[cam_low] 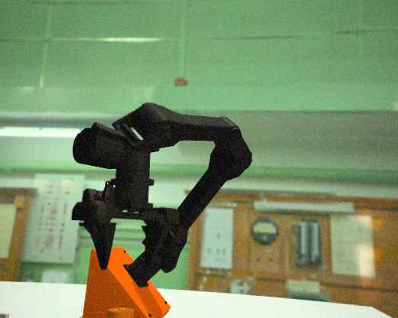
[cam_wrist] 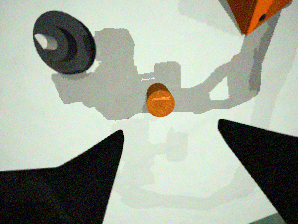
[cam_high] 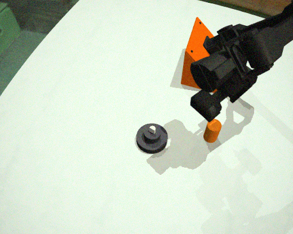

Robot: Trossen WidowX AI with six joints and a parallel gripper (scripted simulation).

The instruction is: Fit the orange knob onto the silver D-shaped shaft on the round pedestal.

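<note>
Right now the orange knob is 8 cm below my gripper tip. Also, from my gripper tip: round pedestal: 7 cm ahead, 15 cm to the right, 9 cm below.
</note>
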